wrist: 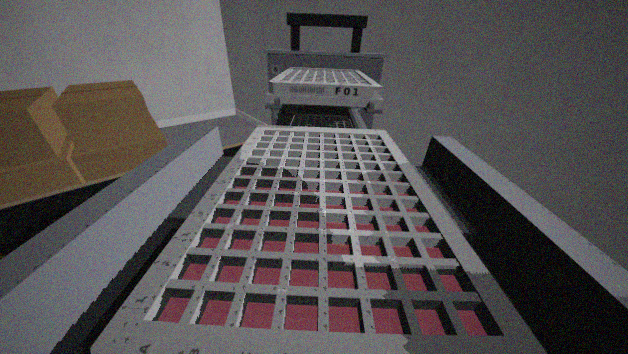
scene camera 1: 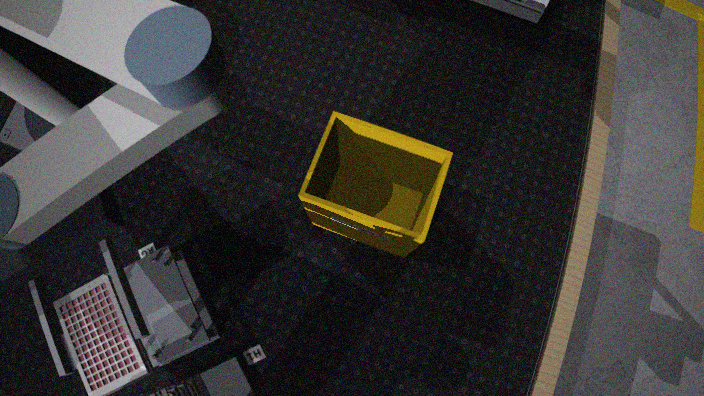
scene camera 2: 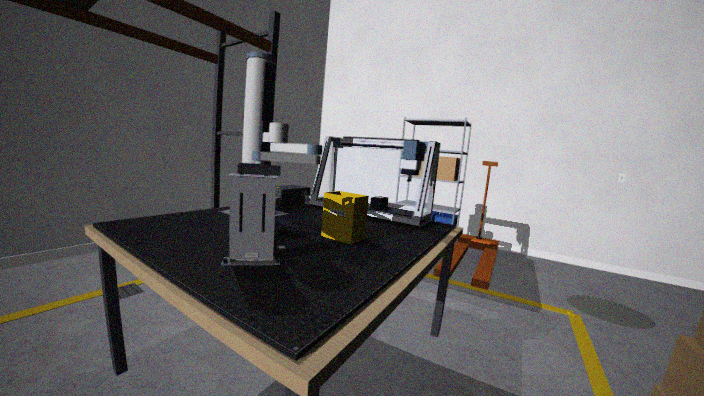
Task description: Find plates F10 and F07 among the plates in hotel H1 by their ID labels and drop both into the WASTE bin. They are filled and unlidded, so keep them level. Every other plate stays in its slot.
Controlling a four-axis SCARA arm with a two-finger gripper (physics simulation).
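Where they show: gripper, between the fingertips: [wrist: 322,150] [scene camera 1: 104,356]; arm's base, origin of its link: [scene camera 1: 78,98].
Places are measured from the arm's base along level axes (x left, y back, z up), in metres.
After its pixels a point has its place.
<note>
A white plate [scene camera 1: 100,335] {y -0.412, x -0.322, z 0.256 m} [wrist: 320,240] {y -0.388, x -0.303, z 0.256 m} with many square wells, filled red and without a lid, is between the fingers of my gripper [scene camera 1: 104,352] {y -0.427, x -0.340, z 0.259 m} [wrist: 322,150] {y -0.427, x -0.340, z 0.259 m}, which is shut on it. It looks level; its ID label does not show. Hotel H1 [scene camera 1: 227,377] {y -0.519, x -0.368, z 0.021 m} [wrist: 276,62] {y -0.608, x -0.429, z 0.283 m} is ahead of the fingertips in the wrist view, with its handle on top. Plate F01 [wrist: 325,92] {y -0.475, x -0.386, z 0.273 m} sits in its upper part, beyond and apart from the held plate. Lower slots are mostly hidden. The yellow WASTE bin [scene camera 1: 400,140] {y -0.660, x 0.027, z 0.206 m} [scene camera 2: 345,217] {y -0.688, x -0.086, z 0.123 m} stands upright; no plate shows inside.
A grey stand [scene camera 1: 167,305] {y -0.402, x -0.288, z 0.073 m} labelled RG is beside the right finger in scene camera 1. The arm's links [scene camera 1: 75,150] {y -0.376, x -0.144, z 0.371 m} [scene camera 2: 292,148] {y -0.341, x -0.063, z 0.396 m} reach over the table [scene camera 2: 300,300] {y -0.874, x -0.571, z 0.013 m} from the upper left. A gantry machine [scene camera 2: 435,185] {y -0.855, x 0.684, z 0.247 m} stands behind the bin. Cardboard boxes [wrist: 110,130] show at the left in the wrist view.
</note>
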